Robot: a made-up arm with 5 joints. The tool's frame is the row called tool. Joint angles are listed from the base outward. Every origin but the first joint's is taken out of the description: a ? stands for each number. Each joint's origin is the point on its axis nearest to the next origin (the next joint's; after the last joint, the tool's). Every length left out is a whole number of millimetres.
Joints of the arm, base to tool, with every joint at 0 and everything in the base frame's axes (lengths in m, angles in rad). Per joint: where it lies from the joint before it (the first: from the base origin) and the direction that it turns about. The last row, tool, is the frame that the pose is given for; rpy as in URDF.
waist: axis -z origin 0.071 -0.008 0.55
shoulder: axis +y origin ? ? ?
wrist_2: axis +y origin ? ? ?
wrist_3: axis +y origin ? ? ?
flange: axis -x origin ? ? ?
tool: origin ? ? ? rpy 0 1.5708 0
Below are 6 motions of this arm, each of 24 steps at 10 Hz.
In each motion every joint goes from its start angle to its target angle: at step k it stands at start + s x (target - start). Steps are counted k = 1, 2, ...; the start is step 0. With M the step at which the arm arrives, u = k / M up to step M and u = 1 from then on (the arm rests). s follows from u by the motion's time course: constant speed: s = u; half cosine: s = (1 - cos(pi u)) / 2; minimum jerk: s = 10 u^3 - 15 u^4 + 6 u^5.
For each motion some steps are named. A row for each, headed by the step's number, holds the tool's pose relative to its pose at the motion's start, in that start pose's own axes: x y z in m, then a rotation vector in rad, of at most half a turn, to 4 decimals.
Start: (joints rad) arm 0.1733 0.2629 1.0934 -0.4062 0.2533
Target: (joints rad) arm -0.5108 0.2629 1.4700 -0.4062 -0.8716
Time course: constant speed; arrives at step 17
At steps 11, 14, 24:
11: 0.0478 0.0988 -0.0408 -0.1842 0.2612 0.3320
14: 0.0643 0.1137 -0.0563 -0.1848 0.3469 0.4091
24: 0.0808 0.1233 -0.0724 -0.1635 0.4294 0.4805

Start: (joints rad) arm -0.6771 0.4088 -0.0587 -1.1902 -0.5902
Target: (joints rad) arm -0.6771 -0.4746 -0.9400 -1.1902 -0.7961
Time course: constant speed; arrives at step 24
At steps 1, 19, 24:
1: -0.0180 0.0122 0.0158 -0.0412 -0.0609 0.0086
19: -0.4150 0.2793 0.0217 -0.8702 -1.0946 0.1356
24: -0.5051 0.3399 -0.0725 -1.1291 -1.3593 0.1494

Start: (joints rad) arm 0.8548 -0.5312 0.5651 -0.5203 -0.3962
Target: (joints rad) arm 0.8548 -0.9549 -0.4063 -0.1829 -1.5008
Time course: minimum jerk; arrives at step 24
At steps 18, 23, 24:
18: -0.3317 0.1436 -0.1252 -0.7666 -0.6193 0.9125
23: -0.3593 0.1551 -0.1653 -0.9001 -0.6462 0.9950
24: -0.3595 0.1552 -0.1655 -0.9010 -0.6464 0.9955

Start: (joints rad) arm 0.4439 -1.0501 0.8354 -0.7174 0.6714
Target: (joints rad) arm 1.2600 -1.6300 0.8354 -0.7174 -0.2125
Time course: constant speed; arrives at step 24
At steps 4, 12, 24:
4: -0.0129 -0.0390 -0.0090 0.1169 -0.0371 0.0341
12: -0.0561 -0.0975 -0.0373 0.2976 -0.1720 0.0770
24: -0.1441 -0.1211 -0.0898 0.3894 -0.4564 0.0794

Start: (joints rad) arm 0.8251 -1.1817 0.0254 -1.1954 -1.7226
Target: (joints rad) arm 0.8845 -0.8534 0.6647 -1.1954 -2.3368
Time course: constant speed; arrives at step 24
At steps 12, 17, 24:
12: -0.0171 -0.0892 -0.1180 0.4675 -0.1312 0.2753
17: -0.0240 -0.1085 -0.1739 0.6497 -0.2318 0.3790
24: -0.0326 -0.1171 -0.2534 0.8855 -0.4171 0.5061

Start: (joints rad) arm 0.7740 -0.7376 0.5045 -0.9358 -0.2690
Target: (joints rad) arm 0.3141 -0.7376 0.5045 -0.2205 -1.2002
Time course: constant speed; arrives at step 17
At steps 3, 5, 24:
3: 0.0198 0.0173 -0.0034 0.0092 0.1313 0.2367
5: 0.0319 0.0300 -0.0070 0.0226 0.2203 0.3912
24: 0.0792 0.1170 -0.0471 0.2456 0.7854 1.2219

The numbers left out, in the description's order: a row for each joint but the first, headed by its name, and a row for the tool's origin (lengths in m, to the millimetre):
shoulder: 0.051 -0.033 0
wrist_2: 0.072 0 0.204
wrist_3: 0.209 0 -0.014
flange: 0.114 0 -0.016
tool: 0 0.002 -0.01

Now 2 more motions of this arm.
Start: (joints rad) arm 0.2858 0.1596 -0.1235 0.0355 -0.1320
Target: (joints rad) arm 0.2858 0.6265 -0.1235 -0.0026 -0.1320
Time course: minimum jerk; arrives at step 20
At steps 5, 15, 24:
5: 0.0195 -0.0026 0.0076 0.0058 0.0440 0.0000
15: 0.1773 -0.0235 0.0336 0.0506 0.3811 0.0000
24: 0.1983 -0.0263 0.0327 0.0564 0.4251 0.0000

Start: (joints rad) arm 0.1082 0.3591 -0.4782 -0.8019 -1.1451
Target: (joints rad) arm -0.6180 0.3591 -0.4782 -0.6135 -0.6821
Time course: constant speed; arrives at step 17
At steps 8, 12, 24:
8: 0.1488 0.0720 -0.0146 -0.0358 0.2323 0.0459
12: 0.2132 0.1221 -0.0351 -0.0785 0.3501 0.0636
24: 0.2802 0.1949 -0.0723 -0.1564 0.4939 0.0826

